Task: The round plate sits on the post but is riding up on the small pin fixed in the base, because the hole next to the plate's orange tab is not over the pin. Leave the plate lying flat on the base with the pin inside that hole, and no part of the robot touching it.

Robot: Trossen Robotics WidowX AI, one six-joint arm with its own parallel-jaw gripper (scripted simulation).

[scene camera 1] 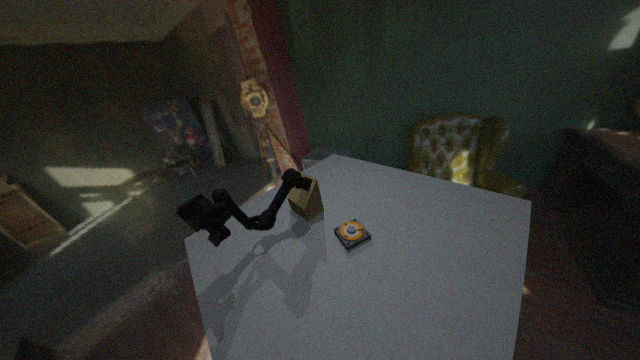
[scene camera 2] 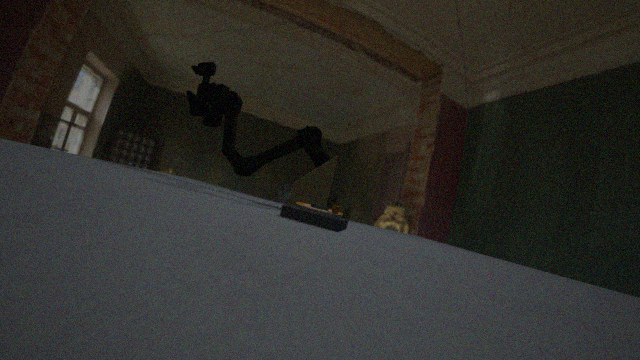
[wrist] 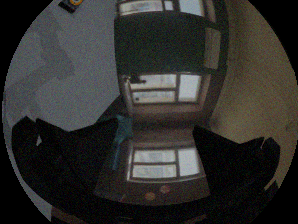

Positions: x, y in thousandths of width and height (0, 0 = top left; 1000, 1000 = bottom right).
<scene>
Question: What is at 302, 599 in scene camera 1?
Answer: The gripper.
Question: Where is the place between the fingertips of the gripper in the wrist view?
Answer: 529, 565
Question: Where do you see a dark square base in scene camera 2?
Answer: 459, 593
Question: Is the gripper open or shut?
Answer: Open.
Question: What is the gripper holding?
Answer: Nothing.
</scene>
